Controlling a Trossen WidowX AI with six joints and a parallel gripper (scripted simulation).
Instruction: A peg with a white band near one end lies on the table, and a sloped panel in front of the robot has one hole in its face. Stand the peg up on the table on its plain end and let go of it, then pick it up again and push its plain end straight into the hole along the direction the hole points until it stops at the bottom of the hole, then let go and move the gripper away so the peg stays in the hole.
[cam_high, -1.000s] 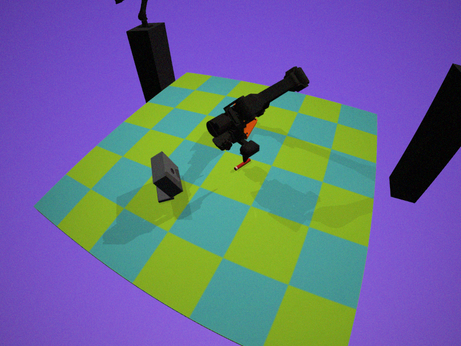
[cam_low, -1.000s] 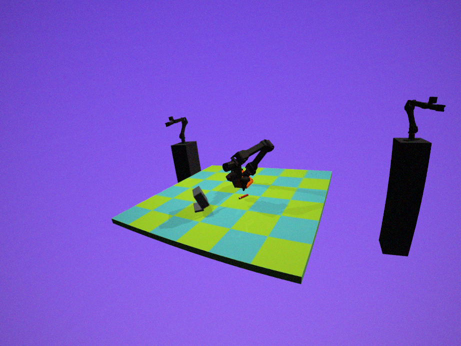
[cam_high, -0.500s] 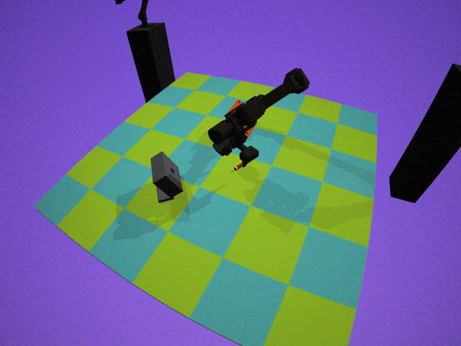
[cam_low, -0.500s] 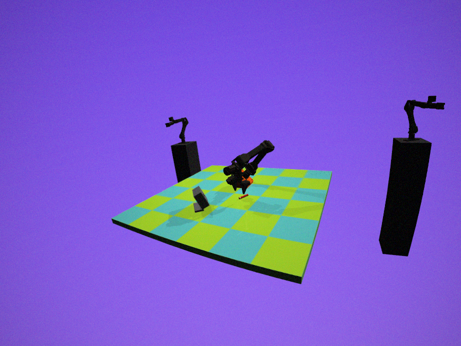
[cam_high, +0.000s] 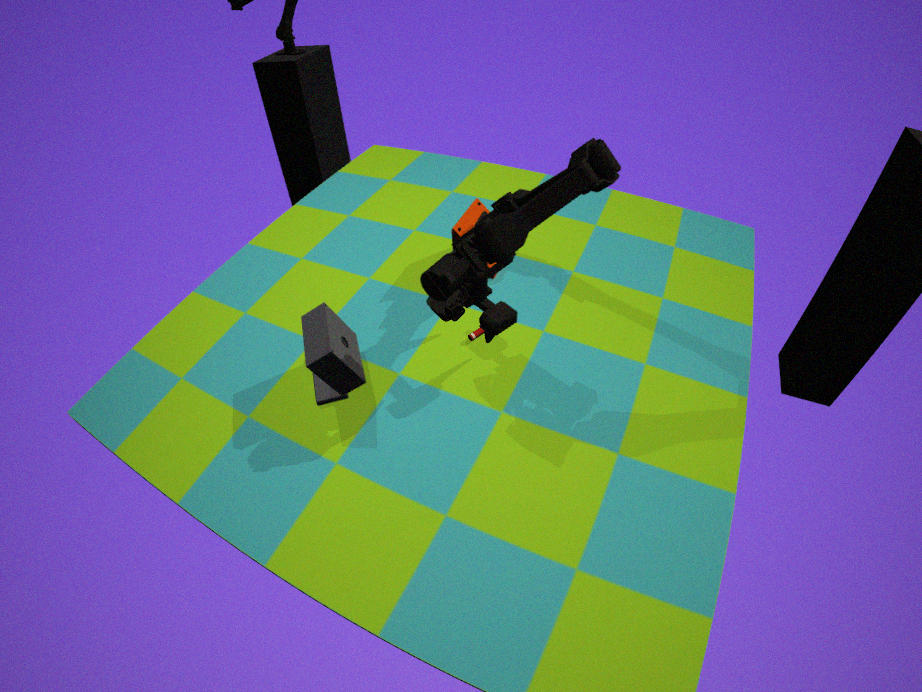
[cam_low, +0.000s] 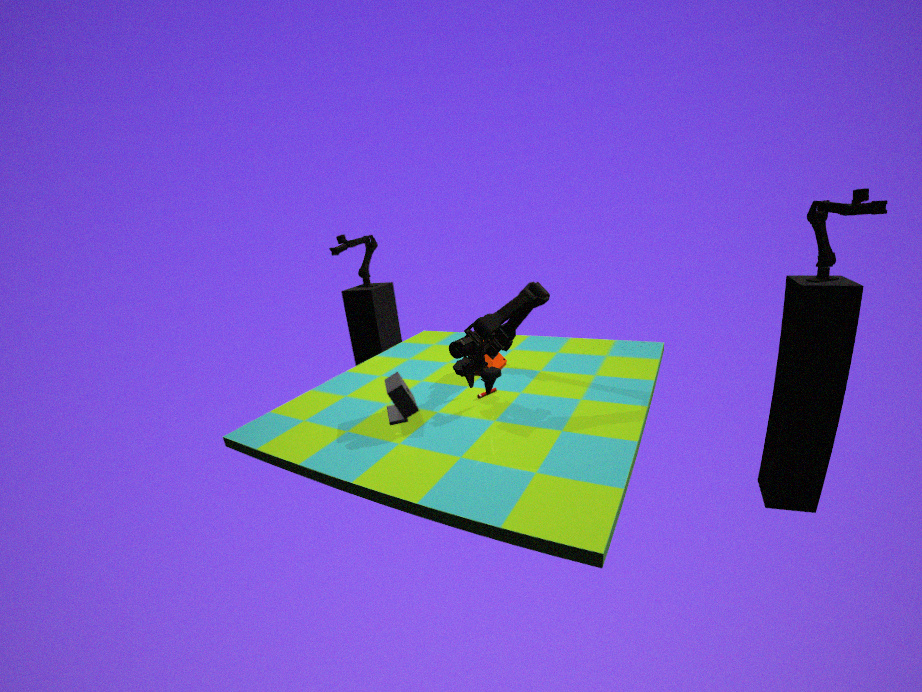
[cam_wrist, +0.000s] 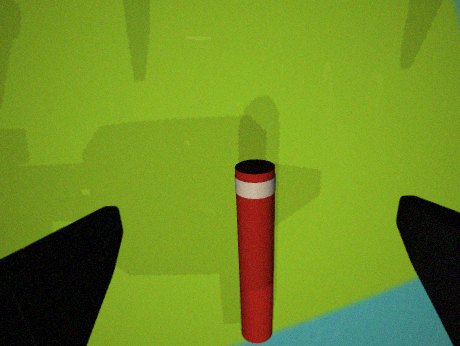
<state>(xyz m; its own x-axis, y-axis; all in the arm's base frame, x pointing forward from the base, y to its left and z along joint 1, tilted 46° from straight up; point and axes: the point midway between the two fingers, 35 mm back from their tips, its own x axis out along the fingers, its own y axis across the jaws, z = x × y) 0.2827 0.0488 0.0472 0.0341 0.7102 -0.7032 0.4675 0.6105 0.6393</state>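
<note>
The peg lies 2 cm below my gripper tip, 1 cm to the left of it and 1 cm behind it. The rest, counted from my gripper tip: grey foot 23 cm to the right, 19 cm ahead, 2 cm below; then grey sloped panel 21 cm to the right, 17 cm ahead, 5 cm above.
</note>
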